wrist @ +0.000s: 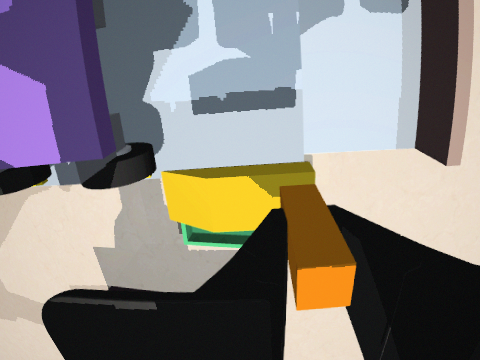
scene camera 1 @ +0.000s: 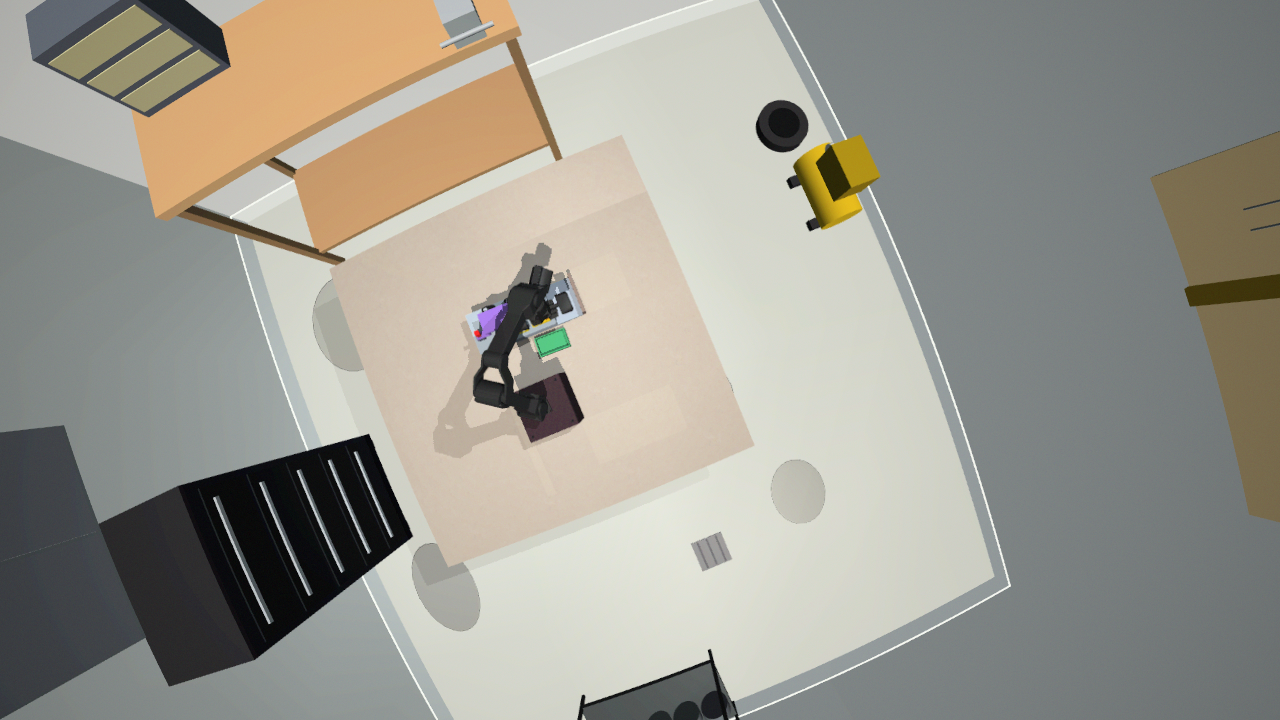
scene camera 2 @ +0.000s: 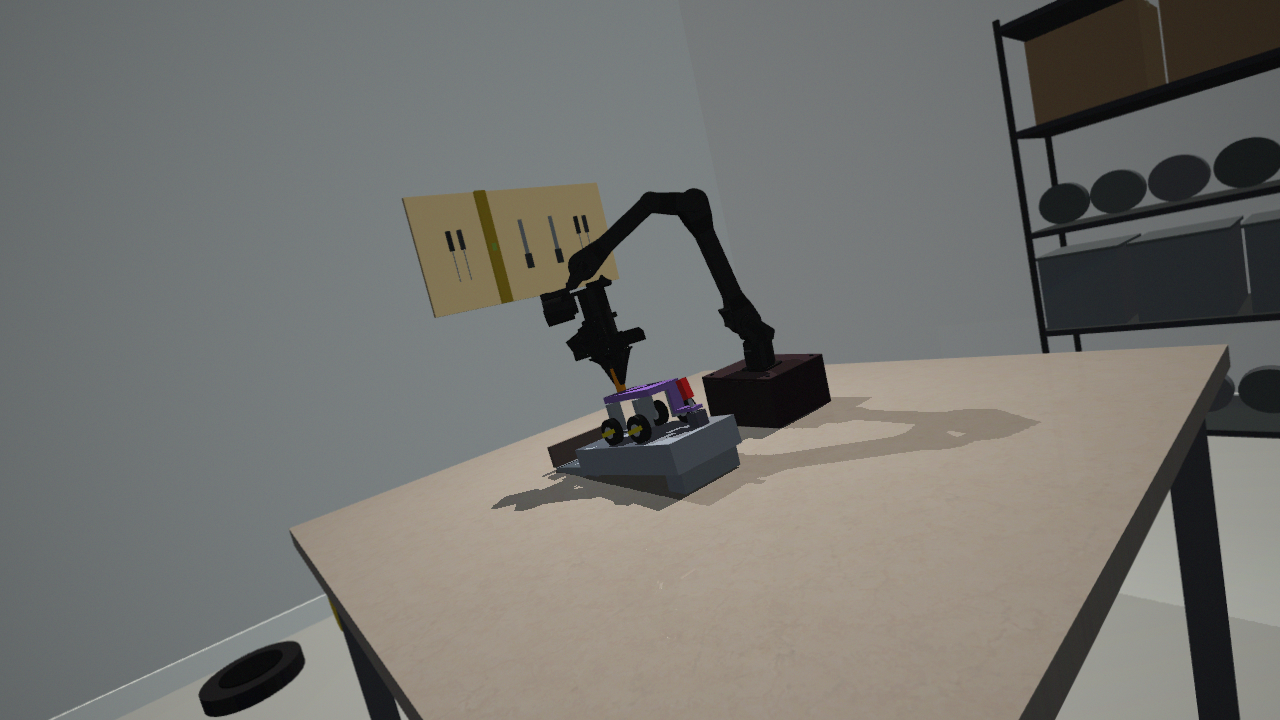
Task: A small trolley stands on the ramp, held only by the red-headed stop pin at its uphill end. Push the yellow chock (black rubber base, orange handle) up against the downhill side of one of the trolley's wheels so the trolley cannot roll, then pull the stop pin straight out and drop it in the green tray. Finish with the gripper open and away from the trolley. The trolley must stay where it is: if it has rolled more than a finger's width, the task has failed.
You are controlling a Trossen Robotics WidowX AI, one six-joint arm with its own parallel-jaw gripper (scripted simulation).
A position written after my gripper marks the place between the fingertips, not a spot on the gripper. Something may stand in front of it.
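Observation:
I'm holding a yellow chock (wrist: 224, 199) in my gripper (scene camera 2: 620, 385), (wrist: 302, 218). There's a purple trolley (scene camera 1: 491, 317), (wrist: 61, 113) here as well. I can see a grey ramp (scene camera 2: 674, 448), (wrist: 207, 91), (scene camera 1: 472, 318), and there's a low brown bar (scene camera 2: 563, 452) too.

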